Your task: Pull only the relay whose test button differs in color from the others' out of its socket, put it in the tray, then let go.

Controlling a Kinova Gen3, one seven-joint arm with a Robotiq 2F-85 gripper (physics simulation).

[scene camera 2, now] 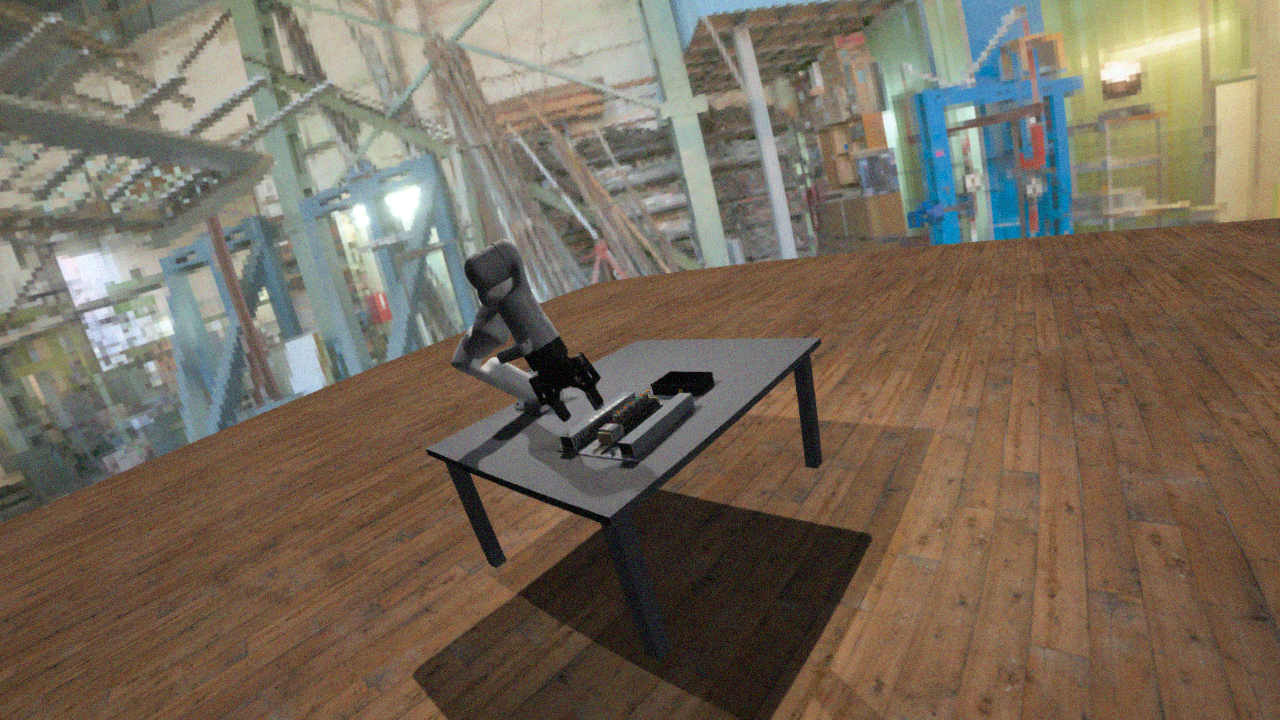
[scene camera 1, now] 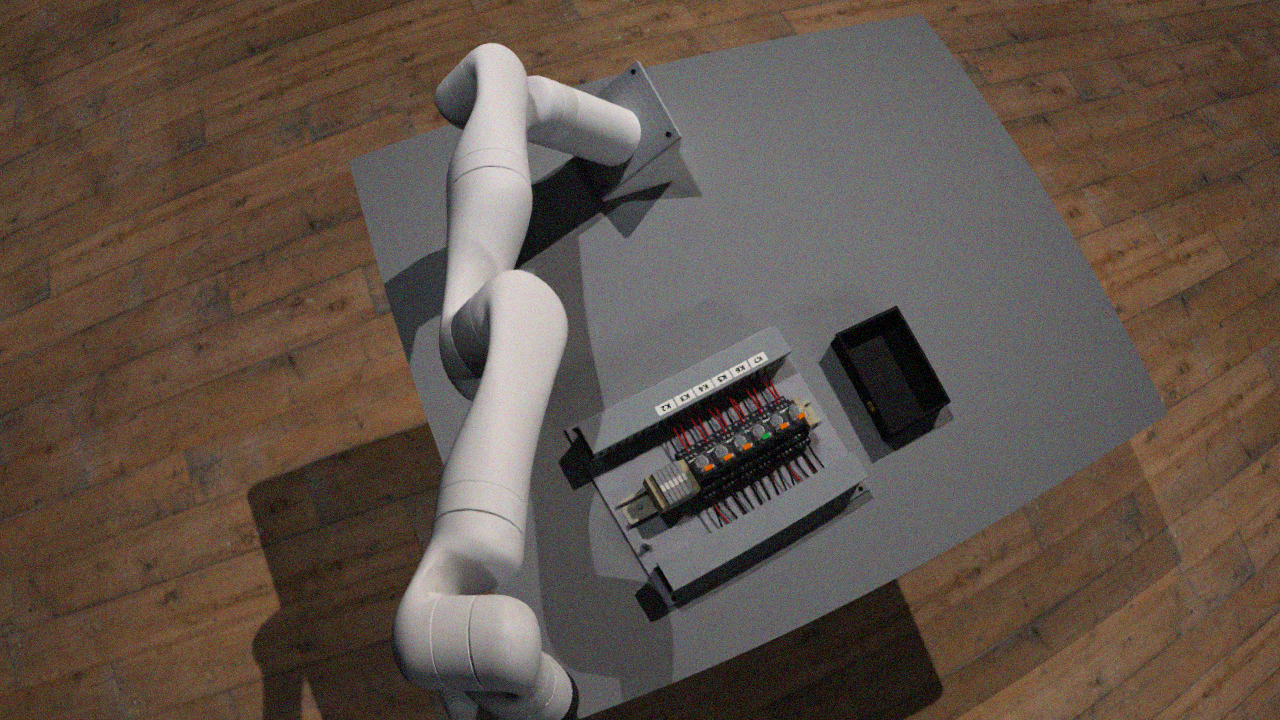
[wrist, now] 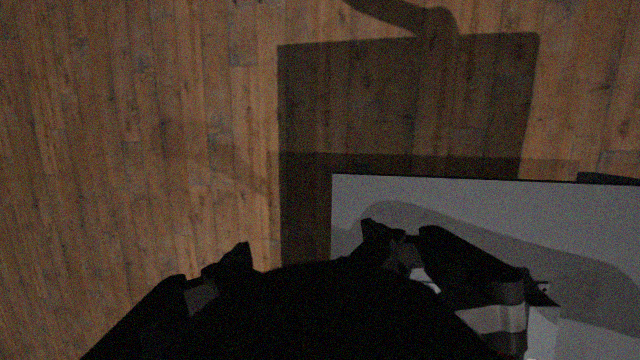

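Seen in the pictures: gripper, fingertip midpoint: [scene camera 2: 583,414] [wrist: 307,242]; arm's base at its link origin: [scene camera 1: 615,137].
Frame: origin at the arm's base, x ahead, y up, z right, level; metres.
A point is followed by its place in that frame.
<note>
The relay with the green test button [scene camera 1: 762,431] {x 0.484, y 0.011, z 0.049 m} sits in its socket, fourth from the left in the row in scene camera 1; the other relays [scene camera 1: 724,452] {x 0.485, y 0.012, z 0.106 m} show orange buttons. In scene camera 2 the relay row [scene camera 2: 639,410] {x 0.497, y -0.019, z 0.056 m} is too small to tell colors. The black open tray [scene camera 1: 881,376] {x 0.486, y -0.053, z -0.174 m} [scene camera 2: 684,387] {x 0.535, y -0.027, z -0.126 m} stands beside the panel's K7 end, with nothing seen inside. My gripper [scene camera 2: 581,411] {x 0.692, y 0.162, z 0.437 m} [wrist: 307,242] {x 0.692, y 0.162, z 0.437 m} is open and empty, tilted downward above the table, near the panel's end away from the tray. In scene camera 1 the gripper does not show.
Grey wire ducts [scene camera 1: 684,389] {x 0.383, y -0.014, z 0.102 m} [scene camera 1: 765,532] {x 0.597, y -0.013, z 0.104 m} flank the relay row on both sides; one carries the K labels. A terminal block [scene camera 1: 673,483] {x 0.486, y -0.009, z 0.176 m} adjoins the row. Red and dark wires run from the sockets to both ducts. The grey table [scene camera 1: 966,223] {x 0.337, y -0.056, z -0.478 m} [wrist: 475,205] {x 0.470, y -0.056, z 0.393 m} carries the arm's base plate [scene camera 1: 648,111] {x 0.006, y 0.046, z -0.047 m}.
</note>
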